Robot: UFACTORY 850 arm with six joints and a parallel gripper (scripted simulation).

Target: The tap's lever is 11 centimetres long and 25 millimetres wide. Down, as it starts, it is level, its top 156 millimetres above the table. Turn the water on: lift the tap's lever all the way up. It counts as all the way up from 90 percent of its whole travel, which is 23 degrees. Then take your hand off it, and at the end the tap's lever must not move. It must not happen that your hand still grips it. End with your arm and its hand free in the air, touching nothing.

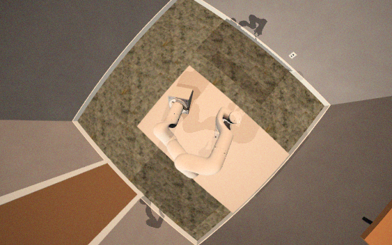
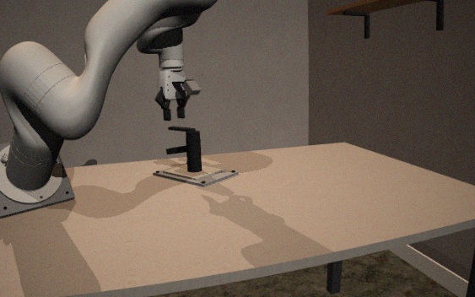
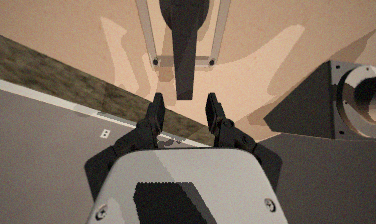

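The dark lever lies 30 mm ahead of my hand, 50 mm to the right of it and 60 mm below it. The rest, counted from my hand: plate: 50 mm ahead, 70 mm to the right, 190 mm below.
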